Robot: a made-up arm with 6 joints. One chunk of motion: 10 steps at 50 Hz.
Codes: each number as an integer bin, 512 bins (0 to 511) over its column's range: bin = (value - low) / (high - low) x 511, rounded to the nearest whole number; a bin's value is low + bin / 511 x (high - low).
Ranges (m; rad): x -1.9..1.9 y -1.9..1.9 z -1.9..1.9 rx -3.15..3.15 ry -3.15..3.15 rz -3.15..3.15
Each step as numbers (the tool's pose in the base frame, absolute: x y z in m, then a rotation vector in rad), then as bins.
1 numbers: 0.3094 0.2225 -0.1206 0.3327 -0.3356 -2.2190
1 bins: 297 285 239 282 228 76
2 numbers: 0.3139 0.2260 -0.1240 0.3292 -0.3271 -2.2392
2 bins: 298 286 239 282 229 74
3 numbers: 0.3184 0.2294 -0.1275 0.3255 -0.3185 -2.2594
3 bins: 298 286 238 282 230 72
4 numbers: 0.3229 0.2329 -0.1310 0.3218 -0.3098 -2.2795
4 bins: 299 287 238 282 230 71
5 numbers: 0.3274 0.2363 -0.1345 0.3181 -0.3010 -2.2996
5 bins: 300 287 237 281 231 69
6 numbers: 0.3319 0.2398 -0.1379 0.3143 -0.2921 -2.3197
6 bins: 300 288 237 281 232 67
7 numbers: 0.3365 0.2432 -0.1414 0.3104 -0.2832 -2.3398
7 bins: 301 288 236 281 233 66
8 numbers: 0.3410 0.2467 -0.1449 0.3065 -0.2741 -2.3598
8 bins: 301 289 236 280 233 64
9 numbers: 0.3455 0.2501 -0.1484 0.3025 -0.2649 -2.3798
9 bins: 302 289 236 280 234 62
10 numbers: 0.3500 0.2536 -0.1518 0.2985 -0.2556 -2.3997
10 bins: 303 290 235 280 235 61
